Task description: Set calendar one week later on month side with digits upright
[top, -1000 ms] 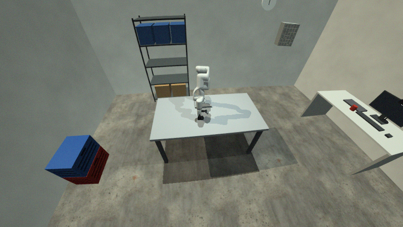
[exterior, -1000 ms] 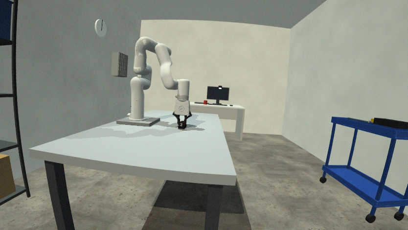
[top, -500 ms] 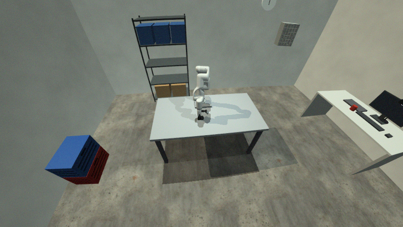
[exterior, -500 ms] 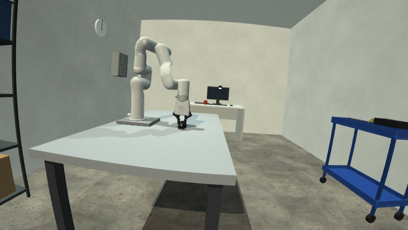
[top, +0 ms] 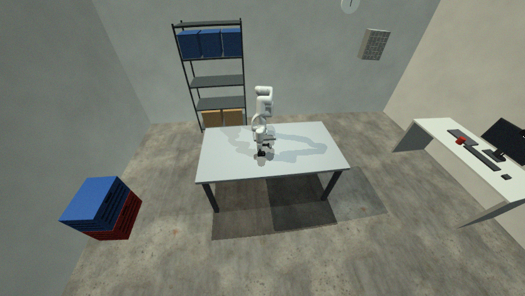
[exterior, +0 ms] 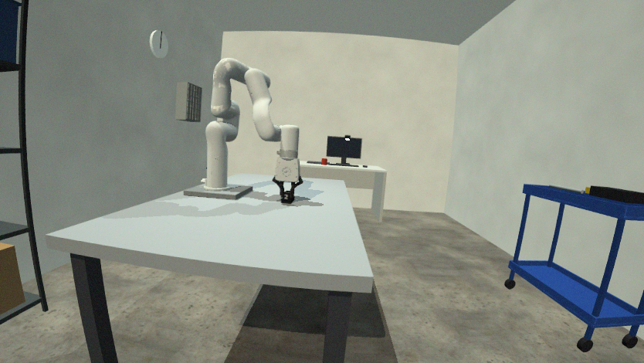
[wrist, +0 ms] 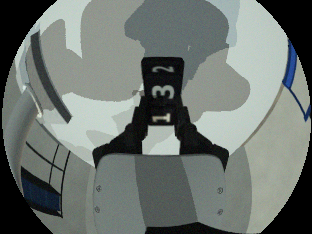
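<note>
Now: the cube 10 mm below my hand.
</note>
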